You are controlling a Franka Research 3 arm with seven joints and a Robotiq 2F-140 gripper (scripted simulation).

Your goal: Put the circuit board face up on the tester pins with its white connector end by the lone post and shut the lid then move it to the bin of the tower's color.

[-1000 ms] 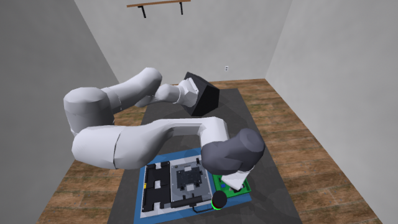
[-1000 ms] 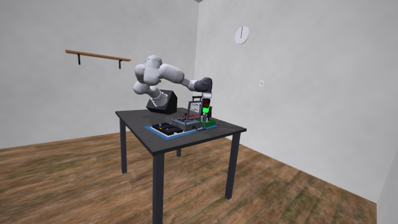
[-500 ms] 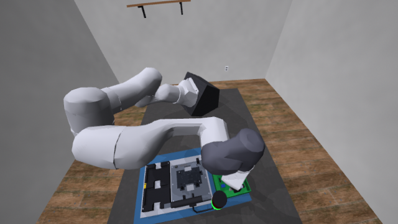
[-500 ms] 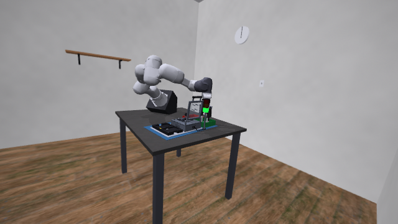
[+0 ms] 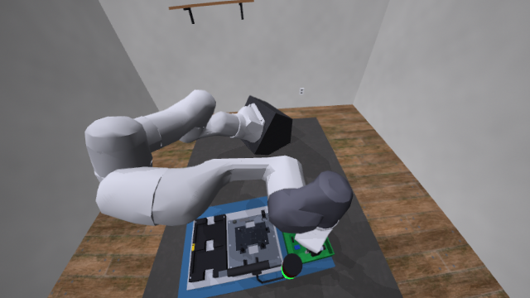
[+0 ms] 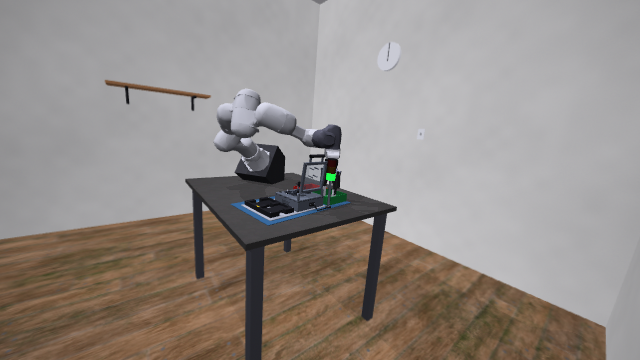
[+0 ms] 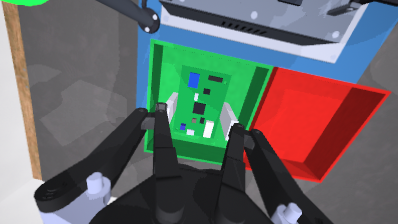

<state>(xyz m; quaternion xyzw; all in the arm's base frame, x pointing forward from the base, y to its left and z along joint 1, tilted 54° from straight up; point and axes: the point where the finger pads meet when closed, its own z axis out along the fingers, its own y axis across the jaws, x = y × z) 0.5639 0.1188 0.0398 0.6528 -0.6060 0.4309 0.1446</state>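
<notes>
The green bin is 3 cm below my hand. From my hand the other things lie so: latch hook (13 cm to the right, 12 cm behind, 5 cm above); then green circuit board (2 cm below); then red bin (15 cm behind, 3 cm below, 2 cm to the left).
</notes>
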